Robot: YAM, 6 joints.
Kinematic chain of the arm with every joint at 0, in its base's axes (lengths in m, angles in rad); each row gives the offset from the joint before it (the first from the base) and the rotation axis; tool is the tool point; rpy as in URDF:
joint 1: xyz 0 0 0.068 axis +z
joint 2: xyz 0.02 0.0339 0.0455 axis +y
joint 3: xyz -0.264 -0.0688 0 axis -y
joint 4: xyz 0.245 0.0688 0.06 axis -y
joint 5: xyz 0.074 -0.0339 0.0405 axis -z
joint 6: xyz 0.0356 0 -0.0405 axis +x
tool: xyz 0 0 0 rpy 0 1.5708 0
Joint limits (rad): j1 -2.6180..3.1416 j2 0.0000..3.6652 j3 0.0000..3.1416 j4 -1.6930..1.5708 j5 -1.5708..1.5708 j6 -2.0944..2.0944
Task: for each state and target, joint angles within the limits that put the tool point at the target. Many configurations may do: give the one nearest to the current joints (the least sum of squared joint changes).
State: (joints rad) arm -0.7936 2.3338 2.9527 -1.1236 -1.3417 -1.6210
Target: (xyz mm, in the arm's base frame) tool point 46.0 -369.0 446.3
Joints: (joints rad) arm -1.5387 2.0863 2.6234 -1.6077 -1.2830 -1.6210
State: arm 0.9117 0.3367 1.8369 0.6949 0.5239 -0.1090
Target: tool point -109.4 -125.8 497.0
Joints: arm 0.7424 0.1498 1.1659 0.5799 0.5544 -0.1090
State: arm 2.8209 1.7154 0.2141 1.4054 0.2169 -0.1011
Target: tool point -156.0 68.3 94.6
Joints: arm 2.8226 1.3868 0.0000 0.9101 0.4640 -0.1011
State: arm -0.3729 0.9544 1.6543 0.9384 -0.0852 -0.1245
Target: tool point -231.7 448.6 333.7
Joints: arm -1.0844 0.0660 2.0444 1.1482 -0.1376 -0.1245
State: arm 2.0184 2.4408 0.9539 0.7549 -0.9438 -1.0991
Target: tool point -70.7 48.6 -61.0
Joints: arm 2.1850 2.6718 0.2362 0.5672 -0.9903 -1.0991
